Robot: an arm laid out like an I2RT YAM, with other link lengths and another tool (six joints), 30 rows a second.
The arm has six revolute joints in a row. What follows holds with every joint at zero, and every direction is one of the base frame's.
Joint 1 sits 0.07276 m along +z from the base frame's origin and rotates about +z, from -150.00 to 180.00 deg.
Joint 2 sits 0.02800 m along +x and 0.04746 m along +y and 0.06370 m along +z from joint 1 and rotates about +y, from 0.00 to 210.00 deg.
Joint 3 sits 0.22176 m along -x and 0.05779 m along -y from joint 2 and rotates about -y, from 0.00 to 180.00 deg.
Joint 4 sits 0.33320 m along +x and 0.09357 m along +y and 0.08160 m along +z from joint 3 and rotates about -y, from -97.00 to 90.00 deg.
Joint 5 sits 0.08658 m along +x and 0.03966 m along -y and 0.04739 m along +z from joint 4 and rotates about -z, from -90.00 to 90.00 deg.
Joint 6 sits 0.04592 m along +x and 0.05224 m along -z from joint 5 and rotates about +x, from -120.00 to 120.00 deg.
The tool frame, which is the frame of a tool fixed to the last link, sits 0.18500 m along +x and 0.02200 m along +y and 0.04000 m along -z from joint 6; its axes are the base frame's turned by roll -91.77, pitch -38.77 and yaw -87.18 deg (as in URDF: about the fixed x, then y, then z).
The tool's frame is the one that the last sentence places.
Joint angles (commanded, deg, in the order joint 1, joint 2, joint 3, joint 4, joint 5, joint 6), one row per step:
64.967 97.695 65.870 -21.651 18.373 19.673
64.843 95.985 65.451 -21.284 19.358 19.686
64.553 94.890 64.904 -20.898 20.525 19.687
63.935 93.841 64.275 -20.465 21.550 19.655
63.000 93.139 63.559 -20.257 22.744 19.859
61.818 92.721 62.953 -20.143 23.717 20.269
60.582 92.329 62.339 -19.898 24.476 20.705
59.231 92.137 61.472 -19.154 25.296 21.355
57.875 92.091 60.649 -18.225 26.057 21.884
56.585 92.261 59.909 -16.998 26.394 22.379
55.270 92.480 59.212 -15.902 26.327 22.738
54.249 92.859 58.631 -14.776 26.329 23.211
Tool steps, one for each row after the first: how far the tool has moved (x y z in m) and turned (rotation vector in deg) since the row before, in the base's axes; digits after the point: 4 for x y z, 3 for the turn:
0.0060 0.0007 0.0135 1.176 -1.407 -0.731
0.0069 -0.0027 0.0071 0.455 -1.223 -1.020
0.0090 -0.0044 0.0060 0.406 -1.095 -1.248
0.0109 -0.0084 0.0016 -0.111 -0.830 -1.848
0.0118 -0.0095 -0.0004 -0.154 -0.485 -2.097
0.0115 -0.0091 -0.0004 0.020 -0.381 -2.029
0.0124 -0.0098 -0.0028 0.173 -0.385 -2.330
0.0123 -0.0095 -0.0032 0.183 -0.432 -2.212
0.0110 -0.0073 -0.0038 0.468 -0.263 -1.847
0.0096 -0.0071 -0.0046 0.427 0.026 -1.515
0.0077 -0.0054 -0.0048 0.466 0.009 -1.343

